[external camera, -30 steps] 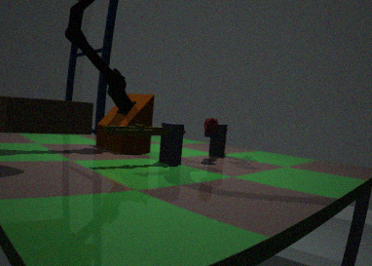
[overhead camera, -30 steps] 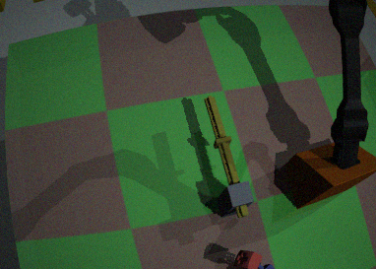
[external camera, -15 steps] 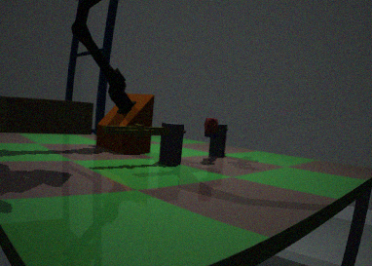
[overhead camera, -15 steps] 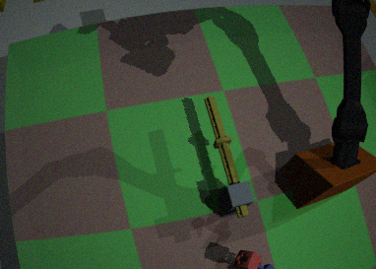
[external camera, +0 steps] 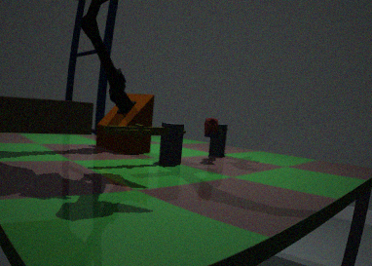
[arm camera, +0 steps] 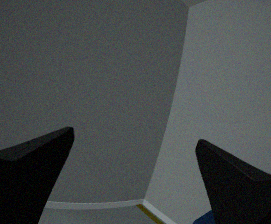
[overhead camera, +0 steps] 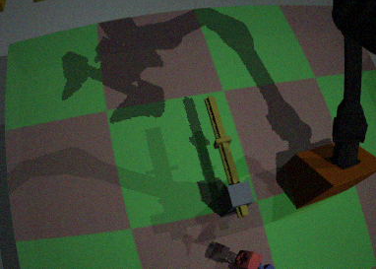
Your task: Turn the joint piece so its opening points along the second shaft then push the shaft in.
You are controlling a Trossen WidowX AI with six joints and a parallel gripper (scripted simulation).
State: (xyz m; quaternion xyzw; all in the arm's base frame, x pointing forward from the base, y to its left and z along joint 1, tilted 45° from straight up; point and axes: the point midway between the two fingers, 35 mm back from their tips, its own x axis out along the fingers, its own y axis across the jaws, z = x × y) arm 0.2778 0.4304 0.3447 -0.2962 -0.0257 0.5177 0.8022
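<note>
The square joint piece is 61 cm below my gripper tip, 6 cm to the left of it and 2 cm ahead of it.
</note>
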